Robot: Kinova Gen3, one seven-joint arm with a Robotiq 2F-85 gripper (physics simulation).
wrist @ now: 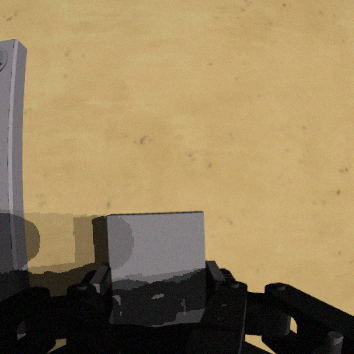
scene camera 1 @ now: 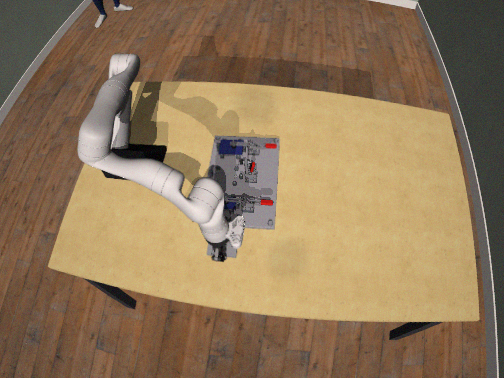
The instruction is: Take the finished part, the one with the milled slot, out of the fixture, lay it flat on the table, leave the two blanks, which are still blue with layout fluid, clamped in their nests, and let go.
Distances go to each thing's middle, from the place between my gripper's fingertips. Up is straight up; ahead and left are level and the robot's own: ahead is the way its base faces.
Labels:
The finished part [wrist: 157,259] lies 10 mm behind my hand and 10 mm above it. The rest, counted from my hand: fixture plate [scene camera 1: 266,164] (30 mm ahead, 250 mm to the left, 10 mm above).

